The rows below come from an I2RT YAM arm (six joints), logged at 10 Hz.
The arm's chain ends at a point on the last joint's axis. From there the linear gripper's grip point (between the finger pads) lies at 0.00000 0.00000 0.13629 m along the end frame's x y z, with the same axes.
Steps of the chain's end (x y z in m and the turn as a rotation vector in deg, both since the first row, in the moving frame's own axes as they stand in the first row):
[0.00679, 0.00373, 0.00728, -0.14, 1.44, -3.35]
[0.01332, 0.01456, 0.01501, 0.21, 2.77, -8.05]
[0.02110, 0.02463, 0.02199, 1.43, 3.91, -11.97]
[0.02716, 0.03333, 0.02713, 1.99, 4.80, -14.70]
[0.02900, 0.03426, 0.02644, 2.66, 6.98, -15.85]
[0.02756, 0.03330, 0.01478, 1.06, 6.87, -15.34]
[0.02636, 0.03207, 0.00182, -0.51, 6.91, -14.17]
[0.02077, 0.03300, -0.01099, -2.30, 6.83, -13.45]
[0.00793, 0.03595, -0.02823, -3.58, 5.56, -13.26]
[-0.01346, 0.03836, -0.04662, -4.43, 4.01, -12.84]
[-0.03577, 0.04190, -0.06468, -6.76, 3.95, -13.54]
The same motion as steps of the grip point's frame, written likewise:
[0.01022, 0.00396, 0.00724, -0.14, 1.44, -3.35]
[0.01985, 0.01360, 0.01485, 0.21, 2.77, -8.05]
[0.02997, 0.02029, 0.02163, 1.43, 3.91, -11.97]
[0.03783, 0.02720, 0.02657, 1.99, 4.80, -14.70]
[0.04448, 0.02575, 0.02529, 2.66, 6.98, -15.85]
[0.04333, 0.02864, 0.01378, 1.06, 6.87, -15.34]
[0.04274, 0.03125, 0.00083, -0.51, 6.91, -14.17]
[0.03746, 0.03651, -0.01206, -2.30, 6.83, -13.45]
[0.02199, 0.04285, -0.02913, -3.58, 5.56, -13.26]
[-0.00284, 0.04773, -0.04736, -4.43, 4.01, -12.84]
[-0.02460, 0.05668, -0.06594, -6.76, 3.95, -13.54]

